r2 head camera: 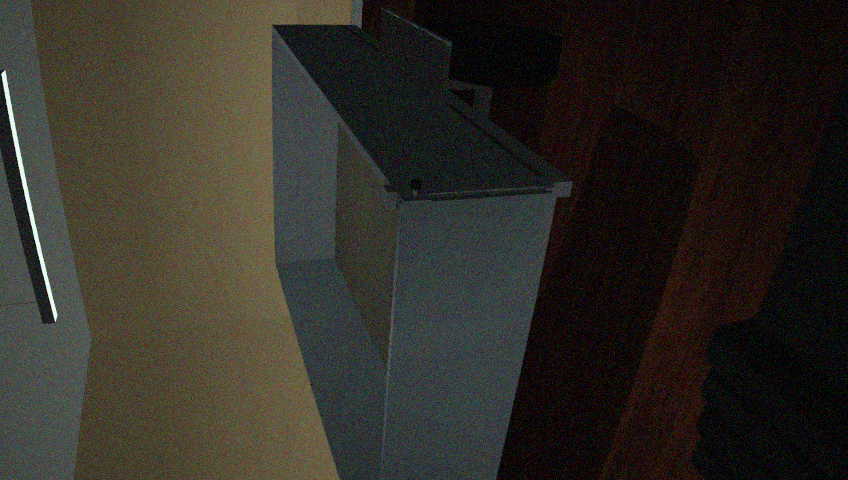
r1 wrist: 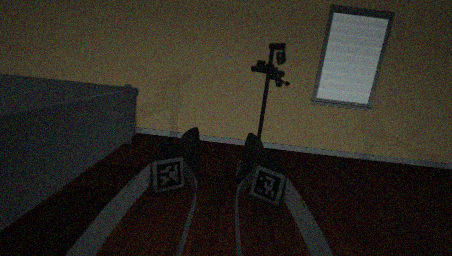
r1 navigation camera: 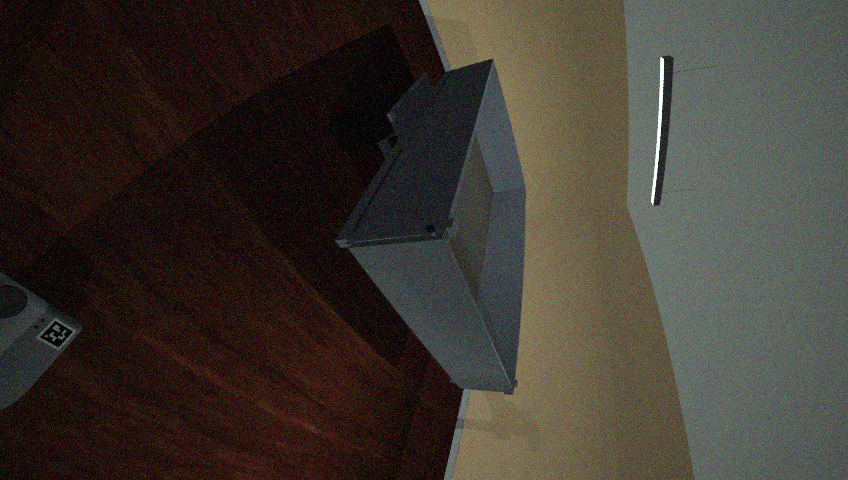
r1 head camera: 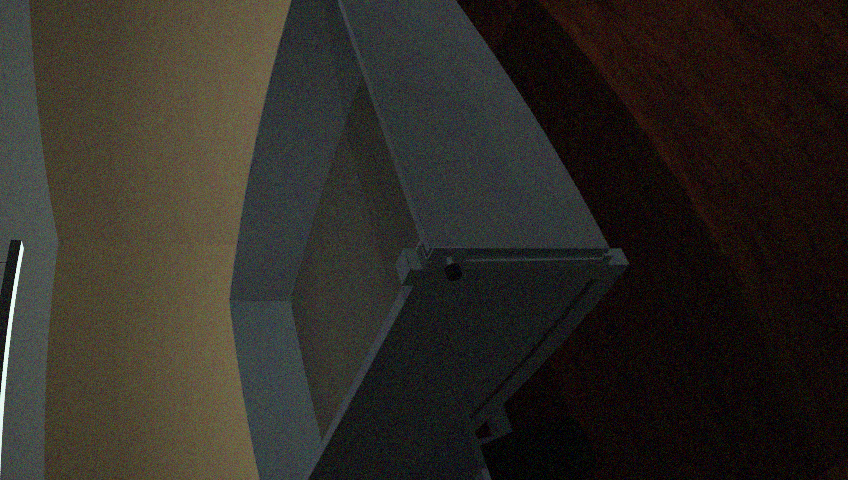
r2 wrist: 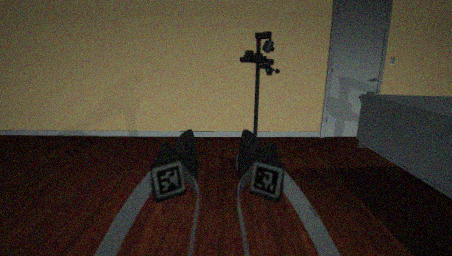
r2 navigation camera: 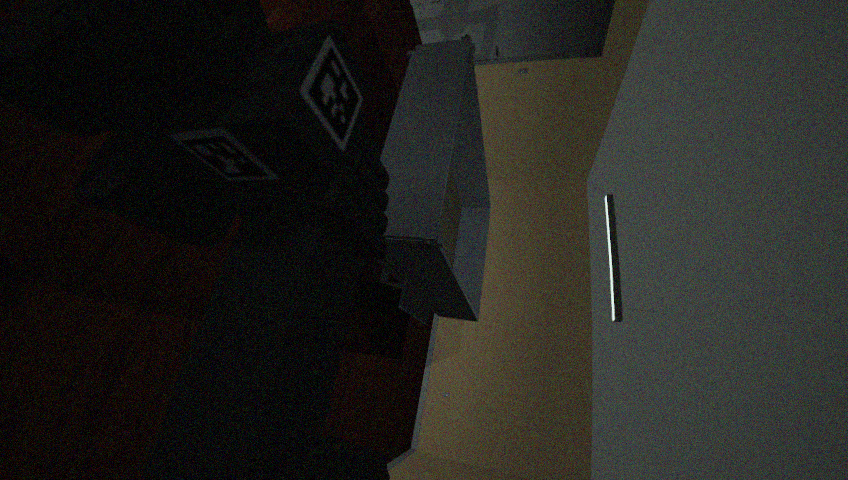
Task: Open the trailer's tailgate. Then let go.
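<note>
The grey open-topped trailer (r1 head camera: 487, 130) (r1 navigation camera: 404, 285) (r1 wrist: 60, 150) (r2 head camera: 464, 285) (r2 navigation camera: 419, 130) (r2 wrist: 415, 140) shows in every view. Its dark panel (r1 head camera: 493, 315) (r1 navigation camera: 428, 166) (r2 head camera: 410, 124), which looks like the tailgate, stands upright with a seam low down. A small black knob (r1 head camera: 453, 271) (r1 navigation camera: 430, 228) (r2 head camera: 415, 184) sits near its upper corner, beside a thin rod. The r1 gripper (r1 wrist: 222, 142) is open and empty, with the trailer to its left. The r2 gripper (r2 wrist: 217, 141) is open and empty, with the trailer to its right. Neither gripper touches the trailer.
The r2 mast (r1 wrist: 265, 95) stands beyond r1's fingers, and the r1 mast (r2 wrist: 257, 95) beyond r2's. A robot base (r1 navigation camera: 29, 350) shows at the left edge of the r1 navigation view. A grey door (r2 wrist: 352, 65) and a window (r1 wrist: 352, 57) are in the walls.
</note>
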